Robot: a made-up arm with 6 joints.
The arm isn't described. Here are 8 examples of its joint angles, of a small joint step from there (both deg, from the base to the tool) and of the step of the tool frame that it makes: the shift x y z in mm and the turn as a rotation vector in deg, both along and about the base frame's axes.
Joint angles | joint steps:
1: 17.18 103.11 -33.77 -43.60 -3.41 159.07 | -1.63 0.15 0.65 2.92 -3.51 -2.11
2: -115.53 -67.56 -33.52 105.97 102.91 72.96 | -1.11 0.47 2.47 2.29 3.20 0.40
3: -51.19 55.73 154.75 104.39 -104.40 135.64 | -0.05 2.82 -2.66 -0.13 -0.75 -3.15
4: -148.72 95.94 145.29 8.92 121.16 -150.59 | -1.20 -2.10 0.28 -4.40 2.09 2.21
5: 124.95 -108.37 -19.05 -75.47 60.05 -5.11 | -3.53 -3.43 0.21 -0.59 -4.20 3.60
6: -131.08 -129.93 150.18 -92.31 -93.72 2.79 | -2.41 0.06 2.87 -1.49 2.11 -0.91
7: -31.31 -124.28 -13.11 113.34 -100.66 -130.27 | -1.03 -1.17 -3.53 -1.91 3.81 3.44
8: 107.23 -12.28 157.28 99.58 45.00 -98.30 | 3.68 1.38 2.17 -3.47 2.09 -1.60
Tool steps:
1: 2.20 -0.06 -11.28 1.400 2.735 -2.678
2: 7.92 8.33 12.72 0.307 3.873 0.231
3: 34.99 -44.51 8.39 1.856 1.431 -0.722
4: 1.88 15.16 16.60 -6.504 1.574 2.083
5: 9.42 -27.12 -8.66 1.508 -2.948 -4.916
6: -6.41 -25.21 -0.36 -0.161 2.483 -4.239
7: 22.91 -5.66 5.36 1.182 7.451 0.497
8: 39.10 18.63 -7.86 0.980 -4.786 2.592
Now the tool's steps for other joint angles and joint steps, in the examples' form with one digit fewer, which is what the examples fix.
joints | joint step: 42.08 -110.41 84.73 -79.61 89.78 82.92 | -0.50 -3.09 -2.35 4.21 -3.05 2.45
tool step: 9.4 0.8 -21.8 2.02 4.91 -1.71
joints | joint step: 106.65 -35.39 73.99 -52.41 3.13 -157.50 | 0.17 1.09 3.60 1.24 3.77 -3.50
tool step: 6.3 -15.6 -4.2 4.35 3.19 3.25
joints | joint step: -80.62 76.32 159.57 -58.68 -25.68 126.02 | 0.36 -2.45 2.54 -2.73 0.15 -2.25
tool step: 0.6 39.1 20.7 -4.00 -1.65 5.06
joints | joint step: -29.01 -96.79 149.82 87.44 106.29 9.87 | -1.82 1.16 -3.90 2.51 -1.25 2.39
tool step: -31.4 37.5 12.5 1.08 2.59 0.43
